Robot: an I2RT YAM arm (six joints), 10 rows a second.
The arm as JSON. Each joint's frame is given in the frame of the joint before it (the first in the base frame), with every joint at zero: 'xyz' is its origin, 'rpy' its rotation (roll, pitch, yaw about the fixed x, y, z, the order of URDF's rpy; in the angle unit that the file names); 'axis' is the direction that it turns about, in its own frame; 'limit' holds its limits. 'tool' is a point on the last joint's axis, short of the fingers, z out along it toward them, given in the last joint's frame.
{
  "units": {
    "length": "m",
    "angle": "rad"
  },
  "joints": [
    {
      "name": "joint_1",
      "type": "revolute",
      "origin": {
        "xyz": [
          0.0,
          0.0,
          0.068
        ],
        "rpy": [
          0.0,
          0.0,
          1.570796
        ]
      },
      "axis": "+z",
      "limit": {
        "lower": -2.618,
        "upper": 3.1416
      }
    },
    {
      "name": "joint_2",
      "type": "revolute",
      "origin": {
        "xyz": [
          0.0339,
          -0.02,
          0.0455
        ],
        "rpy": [
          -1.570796,
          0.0,
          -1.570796
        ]
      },
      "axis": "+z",
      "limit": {
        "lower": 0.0,
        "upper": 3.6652
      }
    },
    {
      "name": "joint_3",
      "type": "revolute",
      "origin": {
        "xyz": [
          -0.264,
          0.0,
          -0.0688
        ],
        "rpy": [
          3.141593,
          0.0,
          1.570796
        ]
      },
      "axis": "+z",
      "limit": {
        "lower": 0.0,
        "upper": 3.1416
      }
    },
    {
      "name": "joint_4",
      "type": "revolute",
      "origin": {
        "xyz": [
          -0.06,
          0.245,
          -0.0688
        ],
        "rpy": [
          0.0,
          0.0,
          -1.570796
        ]
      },
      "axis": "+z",
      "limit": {
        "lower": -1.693,
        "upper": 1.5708
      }
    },
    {
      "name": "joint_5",
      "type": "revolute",
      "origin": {
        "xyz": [
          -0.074,
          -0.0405,
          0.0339
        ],
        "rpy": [
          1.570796,
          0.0,
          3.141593
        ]
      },
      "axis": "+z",
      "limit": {
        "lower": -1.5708,
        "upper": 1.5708
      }
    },
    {
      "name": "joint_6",
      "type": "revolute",
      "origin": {
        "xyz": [
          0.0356,
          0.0,
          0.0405
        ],
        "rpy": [
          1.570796,
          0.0,
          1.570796
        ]
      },
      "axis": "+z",
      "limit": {
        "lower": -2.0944,
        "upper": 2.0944
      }
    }
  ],
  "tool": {
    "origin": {
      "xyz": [
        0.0,
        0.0,
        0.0
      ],
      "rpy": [
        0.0,
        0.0,
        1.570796
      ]
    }
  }
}
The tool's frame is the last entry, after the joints.
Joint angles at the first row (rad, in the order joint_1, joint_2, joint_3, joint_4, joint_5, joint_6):
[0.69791, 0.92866, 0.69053, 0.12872, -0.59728, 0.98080]
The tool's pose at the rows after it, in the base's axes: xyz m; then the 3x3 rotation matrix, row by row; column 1 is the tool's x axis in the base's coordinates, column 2 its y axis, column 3 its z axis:
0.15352, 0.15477, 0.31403; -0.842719, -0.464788, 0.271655; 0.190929, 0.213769, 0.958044; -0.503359, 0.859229, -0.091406
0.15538, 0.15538, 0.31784; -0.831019, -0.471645, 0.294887; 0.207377, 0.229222, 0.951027; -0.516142, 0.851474, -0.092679
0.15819, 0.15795, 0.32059; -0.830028, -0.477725, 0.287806; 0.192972, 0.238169, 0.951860; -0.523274, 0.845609, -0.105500
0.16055, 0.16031, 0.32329; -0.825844, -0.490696, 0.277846; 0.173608, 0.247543, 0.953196; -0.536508, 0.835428, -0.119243
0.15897, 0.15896, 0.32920; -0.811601, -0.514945, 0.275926; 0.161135, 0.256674, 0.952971; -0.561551, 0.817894, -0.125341
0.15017, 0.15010, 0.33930; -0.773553, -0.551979, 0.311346; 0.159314, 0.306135, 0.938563; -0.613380, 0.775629, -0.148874
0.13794, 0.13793, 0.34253; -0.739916, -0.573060, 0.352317; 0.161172, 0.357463, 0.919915; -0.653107, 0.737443, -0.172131
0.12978, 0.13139, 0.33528; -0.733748, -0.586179, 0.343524; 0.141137, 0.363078, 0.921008; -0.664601, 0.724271, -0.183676
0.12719, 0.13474, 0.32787; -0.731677, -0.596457, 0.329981; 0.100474, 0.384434, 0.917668; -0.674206, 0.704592, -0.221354
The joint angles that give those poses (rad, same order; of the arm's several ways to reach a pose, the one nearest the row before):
[0.69797, 0.92903, 0.69072, 0.12781, -0.59369, 0.97887]
[0.69794, 0.93547, 0.70836, 0.11684, -0.56941, 0.96623]
[0.69783, 0.95481, 0.73317, 0.09553, -0.57570, 0.94775]
[0.69797, 0.97224, 0.75789, 0.07089, -0.58443, 0.92040]
[0.69768, 0.96481, 0.78137, 0.03242, -0.58599, 0.88518]
[0.69805, 0.91427, 0.81278, -0.07356, -0.54559, 0.81016]
[0.69795, 0.84308, 0.81272, -0.16693, -0.49882, 0.75064]
[0.69796, 0.79445, 0.77613, -0.19327, -0.50621, 0.72456]
[0.72400, 0.79755, 0.76447, -0.22023, -0.48805, 0.68664]

